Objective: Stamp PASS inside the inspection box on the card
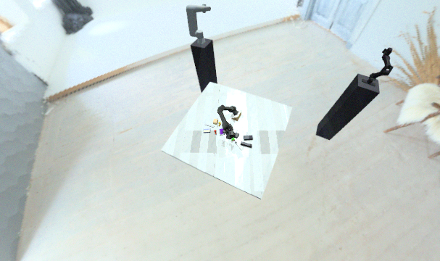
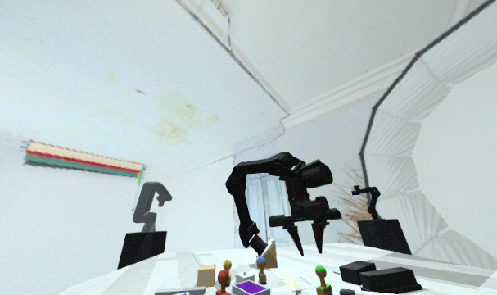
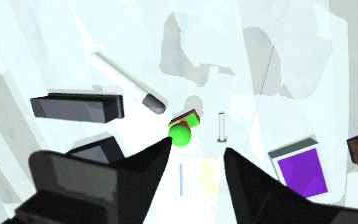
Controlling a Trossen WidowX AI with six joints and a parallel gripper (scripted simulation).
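Right now my gripper tip is 10 mm past the green-knobbed stamp, 20 mm to the right of it and 70 mm above it. From my gripper tip the other things lie so: cream card (120 mm behind, 20 mm to the right, 90 mm below); then marker (20 mm ahead, 90 mm to the left, 80 mm below); then purple ink pad (60 mm behind, 160 mm to the right, 90 mm below).
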